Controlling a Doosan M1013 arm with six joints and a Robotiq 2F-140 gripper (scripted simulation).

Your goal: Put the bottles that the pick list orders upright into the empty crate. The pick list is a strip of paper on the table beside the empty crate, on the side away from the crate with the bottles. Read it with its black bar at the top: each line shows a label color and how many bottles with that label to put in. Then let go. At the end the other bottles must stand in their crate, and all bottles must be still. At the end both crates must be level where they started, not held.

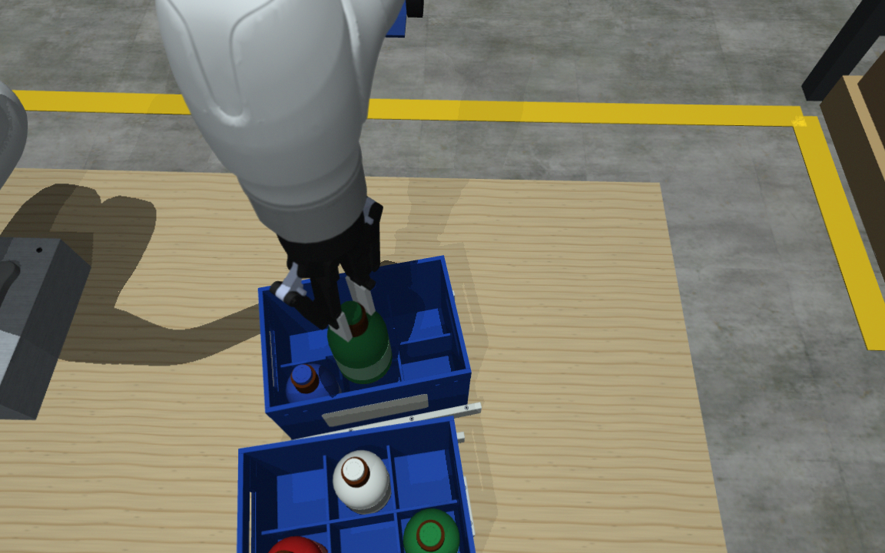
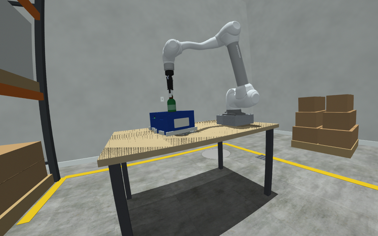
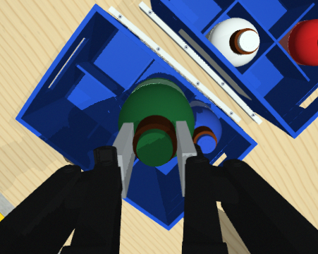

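My gripper is now 250 mm above the blue bottle, 90 mm past it and 20 mm to the left of it. Round my hand: pick list: 330 mm below, 170 mm to the left, 60 mm behind; white bottle: 250 mm below, 140 mm to the right; red bottle: 250 mm to the right, 250 mm below, 80 mm behind.
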